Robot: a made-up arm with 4 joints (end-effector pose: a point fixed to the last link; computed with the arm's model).
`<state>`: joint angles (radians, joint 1 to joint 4).
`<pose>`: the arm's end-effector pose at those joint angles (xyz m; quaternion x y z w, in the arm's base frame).
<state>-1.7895 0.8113 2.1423 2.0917</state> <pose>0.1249 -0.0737 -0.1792 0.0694 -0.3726 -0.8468 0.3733</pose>
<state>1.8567 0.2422 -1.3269 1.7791</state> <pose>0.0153 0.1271 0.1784 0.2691 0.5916 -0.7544 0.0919</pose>
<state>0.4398 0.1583 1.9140 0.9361</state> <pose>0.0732 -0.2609 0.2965 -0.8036 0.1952 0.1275 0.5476</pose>
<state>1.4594 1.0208 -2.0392 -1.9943</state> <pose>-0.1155 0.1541 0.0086 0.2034 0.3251 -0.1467 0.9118</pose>
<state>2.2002 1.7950 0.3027 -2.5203</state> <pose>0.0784 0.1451 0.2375 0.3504 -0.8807 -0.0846 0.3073</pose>
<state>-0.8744 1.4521 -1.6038 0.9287</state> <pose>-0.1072 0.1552 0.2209 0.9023 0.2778 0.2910 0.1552</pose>
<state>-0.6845 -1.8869 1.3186 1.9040</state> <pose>-0.2848 -0.1036 0.3453 0.1863 0.8122 -0.0592 0.5497</pose>
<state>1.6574 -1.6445 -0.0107 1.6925</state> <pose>0.1839 -0.1949 -0.0723 -0.0180 -0.7404 0.0158 0.6717</pose>
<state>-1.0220 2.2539 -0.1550 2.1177</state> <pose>-0.2013 0.1443 0.0904 -0.4656 0.2767 -0.6725 0.5043</pose>
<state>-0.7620 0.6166 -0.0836 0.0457</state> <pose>-0.0171 -0.0322 -0.1344 0.1580 0.3623 0.2866 0.8727</pose>
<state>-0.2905 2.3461 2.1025 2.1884</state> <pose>0.0516 0.2601 0.2528 0.8011 0.1138 -0.5021 0.3052</pose>
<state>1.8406 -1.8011 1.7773 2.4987</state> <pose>-0.0078 -0.1264 -0.2914 0.0858 -0.0781 0.4685 0.8758</pose>
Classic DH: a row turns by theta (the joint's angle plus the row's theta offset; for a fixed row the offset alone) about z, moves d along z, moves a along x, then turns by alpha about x. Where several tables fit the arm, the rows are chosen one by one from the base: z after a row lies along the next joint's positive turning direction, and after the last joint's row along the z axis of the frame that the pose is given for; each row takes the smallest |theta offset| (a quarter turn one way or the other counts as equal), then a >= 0, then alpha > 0; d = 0 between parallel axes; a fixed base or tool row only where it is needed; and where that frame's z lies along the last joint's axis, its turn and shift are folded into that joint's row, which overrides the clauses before.
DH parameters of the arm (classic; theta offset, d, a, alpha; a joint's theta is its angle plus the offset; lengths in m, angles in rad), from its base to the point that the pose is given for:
base (fixed): 0 0.0884 0 1.5708
joint 1: 0 0.0312 -0.0556 -1.5708
joint 2: -1.5708 0.0423 0.0766 1.5708
joint 3: 0 -0.1558 0.0393 -1.5708
joint 4: 0.2099 0 0.0173 0
tool (fixed): 1.3609 -0.2113 0 0

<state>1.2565 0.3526 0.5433 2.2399</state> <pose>0.1724 -0.1689 0.2141 -0.6724 0.0223 0.6577 0.3390</pose>
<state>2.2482 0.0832 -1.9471 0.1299</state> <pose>-0.1119 0.1221 0.1187 0.3032 -0.5127 0.7714 0.2241</pose>
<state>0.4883 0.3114 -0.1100 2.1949</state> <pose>0.1933 -0.0558 -0.0021 -0.1979 -0.1185 0.9282 0.2919</pose>
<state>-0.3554 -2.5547 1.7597 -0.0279</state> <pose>-0.2704 0.1086 0.3352 -0.3378 0.7540 -0.5617 0.0432</pose>
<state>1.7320 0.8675 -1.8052 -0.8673</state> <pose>-0.0282 0.1709 0.0135 0.3289 -0.0841 0.3868 0.8574</pose>
